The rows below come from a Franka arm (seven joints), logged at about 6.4 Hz.
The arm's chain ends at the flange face. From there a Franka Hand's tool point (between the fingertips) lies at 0.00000 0.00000 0.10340 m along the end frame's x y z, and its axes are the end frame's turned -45 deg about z.
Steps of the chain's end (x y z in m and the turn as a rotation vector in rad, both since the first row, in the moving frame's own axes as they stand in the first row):
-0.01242, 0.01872, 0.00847, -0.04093, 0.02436, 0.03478
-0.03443, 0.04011, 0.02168, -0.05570, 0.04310, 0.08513
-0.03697, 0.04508, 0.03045, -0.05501, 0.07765, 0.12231
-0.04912, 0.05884, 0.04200, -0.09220, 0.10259, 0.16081
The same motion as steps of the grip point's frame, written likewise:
-0.02331, 0.00920, 0.00835, -0.04617, -0.01172, 0.03478
-0.05393, 0.01119, 0.02142, -0.06986, -0.00891, 0.08513
-0.05696, 0.01550, 0.02998, -0.09380, 0.01601, 0.12231
-0.07673, 0.02107, 0.04102, -0.13774, 0.00735, 0.16081

